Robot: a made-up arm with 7 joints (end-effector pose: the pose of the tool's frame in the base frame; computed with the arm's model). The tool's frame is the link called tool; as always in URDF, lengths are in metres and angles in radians. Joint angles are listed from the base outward.
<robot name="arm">
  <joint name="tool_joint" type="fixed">
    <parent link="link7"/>
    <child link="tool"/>
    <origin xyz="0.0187 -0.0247 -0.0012" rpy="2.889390 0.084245 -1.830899"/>
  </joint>
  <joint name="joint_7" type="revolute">
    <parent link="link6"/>
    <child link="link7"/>
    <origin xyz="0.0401 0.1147 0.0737" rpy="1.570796 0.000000 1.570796"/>
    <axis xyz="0 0 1"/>
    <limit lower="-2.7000" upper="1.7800"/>
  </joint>
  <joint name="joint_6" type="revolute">
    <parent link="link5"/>
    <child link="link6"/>
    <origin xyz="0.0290 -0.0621 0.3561" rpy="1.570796 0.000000 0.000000"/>
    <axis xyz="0 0 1"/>
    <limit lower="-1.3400" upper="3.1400"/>
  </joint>
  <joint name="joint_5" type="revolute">
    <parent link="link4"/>
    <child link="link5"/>
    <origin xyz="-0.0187 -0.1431 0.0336" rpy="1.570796 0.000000 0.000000"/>
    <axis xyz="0 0 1"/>
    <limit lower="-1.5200" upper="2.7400"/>
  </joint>
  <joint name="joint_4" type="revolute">
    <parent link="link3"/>
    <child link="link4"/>
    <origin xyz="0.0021 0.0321 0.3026" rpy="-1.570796 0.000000 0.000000"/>
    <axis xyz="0 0 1"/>
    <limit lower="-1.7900" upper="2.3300"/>
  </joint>
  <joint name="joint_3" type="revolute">
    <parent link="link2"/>
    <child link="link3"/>
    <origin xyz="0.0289 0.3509 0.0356" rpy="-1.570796 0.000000 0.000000"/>
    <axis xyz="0 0 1"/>
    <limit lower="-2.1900" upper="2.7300"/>
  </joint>
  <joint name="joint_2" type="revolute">
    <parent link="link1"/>
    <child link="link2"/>
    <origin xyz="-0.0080 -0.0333 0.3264" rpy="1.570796 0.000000 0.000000"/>
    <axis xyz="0 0 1"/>
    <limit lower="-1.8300" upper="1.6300"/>
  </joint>
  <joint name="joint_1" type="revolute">
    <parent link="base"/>
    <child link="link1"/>
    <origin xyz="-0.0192 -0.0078 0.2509"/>
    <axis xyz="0 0 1"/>
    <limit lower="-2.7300" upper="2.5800"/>
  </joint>
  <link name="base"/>
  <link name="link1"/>
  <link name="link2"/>
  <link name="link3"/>
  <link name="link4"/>
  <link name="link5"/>
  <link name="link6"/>
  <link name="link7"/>
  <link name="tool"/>
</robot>
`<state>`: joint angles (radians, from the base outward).
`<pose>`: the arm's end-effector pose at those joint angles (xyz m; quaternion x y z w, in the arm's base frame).
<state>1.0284 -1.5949 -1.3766 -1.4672 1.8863 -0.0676 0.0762</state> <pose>-0.1105 0.9495 0.4786 -0.2873 0.0730 -0.8132 0.5008</pose>
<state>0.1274 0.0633 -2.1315 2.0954 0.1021 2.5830 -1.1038</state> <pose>-0.2356 -0.4298 1.0541 -0.5923 0.6016 0.2715 0.4621</pose>
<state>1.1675 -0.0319 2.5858 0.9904 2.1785 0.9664 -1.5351</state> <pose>-0.3127 -0.3908 1.4901 -0.9596 0.1331 0.0386 0.2448</pose>
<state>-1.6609 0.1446 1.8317 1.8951 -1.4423 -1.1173 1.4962</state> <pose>0.4794 0.0375 1.1981 -0.6838 0.5250 -0.0495 0.5044</pose>
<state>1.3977 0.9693 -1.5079 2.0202 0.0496 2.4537 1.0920</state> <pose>0.3804 -0.5762 0.8792 -0.1533 -0.7724 -0.3503 0.5071</pose>
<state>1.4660 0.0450 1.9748 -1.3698 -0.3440 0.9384 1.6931</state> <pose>0.6247 0.2197 1.2429 0.8829 0.0248 -0.3521 0.3098</pose>
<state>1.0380 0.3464 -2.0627 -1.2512 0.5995 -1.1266 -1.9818</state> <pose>-0.3181 0.0596 1.5643 0.4263 -0.4235 -0.7958 0.0750</pose>
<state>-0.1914 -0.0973 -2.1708 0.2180 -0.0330 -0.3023 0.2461</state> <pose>-0.0868 -0.2179 1.8256 -0.5747 0.2496 -0.2658 0.7326</pose>
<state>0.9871 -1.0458 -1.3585 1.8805 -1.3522 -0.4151 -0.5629</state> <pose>0.8248 0.0654 0.7835 0.0984 0.8983 0.3103 0.2951</pose>
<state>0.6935 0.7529 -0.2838 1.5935 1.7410 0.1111 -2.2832</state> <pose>0.1085 -0.0217 1.3989 0.3787 0.7012 -0.1860 0.5747</pose>
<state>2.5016 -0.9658 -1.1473 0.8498 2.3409 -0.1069 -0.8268</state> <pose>-0.6446 0.9623 0.8499 -0.6813 0.3450 -0.4856 0.4255</pose>
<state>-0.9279 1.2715 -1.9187 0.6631 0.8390 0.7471 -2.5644</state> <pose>-1.0325 0.5663 0.7471 -0.4772 0.6680 0.0778 0.5657</pose>
